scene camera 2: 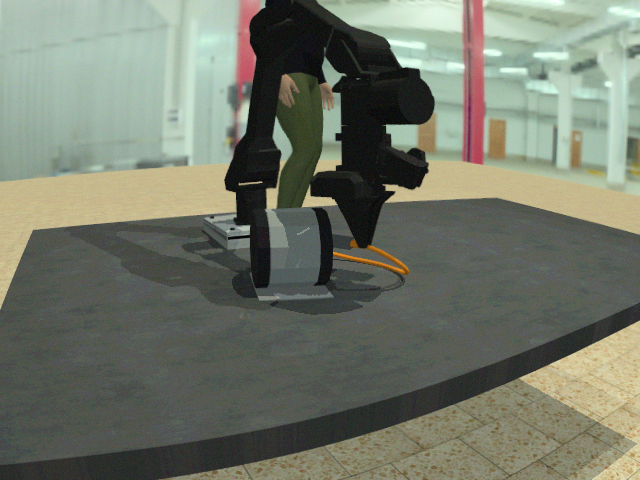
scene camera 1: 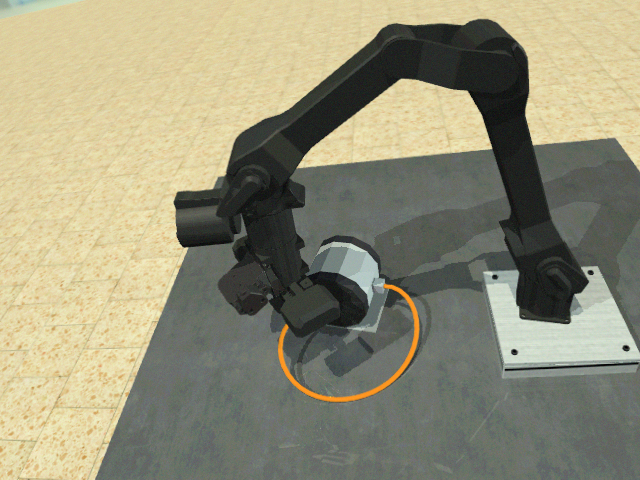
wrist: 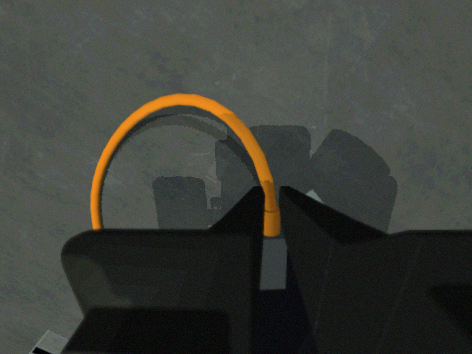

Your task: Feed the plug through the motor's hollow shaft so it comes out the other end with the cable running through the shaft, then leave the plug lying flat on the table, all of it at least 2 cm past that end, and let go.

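Places are measured from the arm's base along level axes (x ahead, y left, z up), in millimetres.
Pixels of known places: gripper, fingertip midpoint: (scene camera 2: 364, 247) (wrist: 270, 195); arm's base at its link origin: (scene camera 1: 543, 304).
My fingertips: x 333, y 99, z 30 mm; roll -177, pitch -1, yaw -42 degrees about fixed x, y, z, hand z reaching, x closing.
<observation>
Ahead of a thing's pixels: the offset from my fingertips to its top centre. "*": to the spot under its first point. Level surfaces: height alone.
The grey-and-black motor @(dy -89, dx -49, dz +42 mm) (scene camera 1: 348, 268) (scene camera 2: 294, 248) lies on its side on a thin foot plate @(dy -89, dx -46, dz -58 mm) (scene camera 2: 294, 293). Its shaft opening is hidden in both scene views. My gripper (scene camera 2: 364, 243) (wrist: 270, 195) is shut on the plug and holds it above the table beside one black end cap. The grey plug @(dy -25, dx -21, dz +10 mm) (scene camera 2: 342, 241) (wrist: 274, 264) points toward that cap, with its orange collar between the fingers. Whether its tip is inside the shaft cannot be told. In scene camera 1 the gripper hides the plug. The orange cable @(* dy +78, dx -80, dz -54 mm) (scene camera 1: 338, 398) (scene camera 2: 382, 264) (wrist: 177, 100) curves round in a raised loop.
The cable's other end meets a small light block @(* dy -81, dx -106, dz +0 mm) (scene camera 1: 378, 284) at the motor's side. The arm's metal base plate (scene camera 1: 563, 343) (scene camera 2: 217, 227) stands on the dark table @(dz -60 mm) (scene camera 1: 268, 439) (scene camera 2: 206, 361). A person (scene camera 2: 301, 129) stands beyond the table.
</observation>
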